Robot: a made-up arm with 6 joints.
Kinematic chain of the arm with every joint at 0, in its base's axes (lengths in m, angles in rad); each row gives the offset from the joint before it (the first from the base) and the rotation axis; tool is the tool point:
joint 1: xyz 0 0 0.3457 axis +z
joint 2: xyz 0 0 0 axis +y
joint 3: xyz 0 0 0.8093 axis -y
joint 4: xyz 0 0 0 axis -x
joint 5: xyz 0.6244 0 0 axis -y
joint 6: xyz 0 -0.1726 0 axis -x
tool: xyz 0 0 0
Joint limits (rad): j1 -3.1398..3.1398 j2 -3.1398..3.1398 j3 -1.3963..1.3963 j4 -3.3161..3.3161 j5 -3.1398..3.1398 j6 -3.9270..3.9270
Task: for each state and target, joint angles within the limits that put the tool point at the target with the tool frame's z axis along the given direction. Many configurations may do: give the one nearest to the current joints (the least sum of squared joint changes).
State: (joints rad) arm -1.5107 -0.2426 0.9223 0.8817 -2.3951 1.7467
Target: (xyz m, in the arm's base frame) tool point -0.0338 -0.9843 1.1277 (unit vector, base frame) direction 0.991 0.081 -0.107
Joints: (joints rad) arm -1.4293 0.4435 0.5080 0.0627 -2.3133 1.4994
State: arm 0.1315 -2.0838 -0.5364 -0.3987 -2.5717 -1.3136
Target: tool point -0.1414 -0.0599 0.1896 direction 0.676 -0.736 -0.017
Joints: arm -0.6289 -2.6636 -1.3963 -0.7035 -2.7026 -0.8619
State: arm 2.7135 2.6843 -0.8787 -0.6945 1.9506 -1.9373
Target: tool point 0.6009 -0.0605 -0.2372 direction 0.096 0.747 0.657
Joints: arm 2.8265 3.1378 -0.1863 -0.7295 1.9518 -1.5507
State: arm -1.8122 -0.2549 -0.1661 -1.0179 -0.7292 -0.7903
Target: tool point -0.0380 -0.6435 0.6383 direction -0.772 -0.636 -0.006
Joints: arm -1.4363 0.2780 -0.4010 -0.7695 -0.4643 -0.3938
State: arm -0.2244 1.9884 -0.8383 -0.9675 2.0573 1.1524
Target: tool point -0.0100 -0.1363 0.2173 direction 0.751 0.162 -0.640
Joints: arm -1.0191 2.2568 -1.2852 -1.0892 2.2789 0.8784
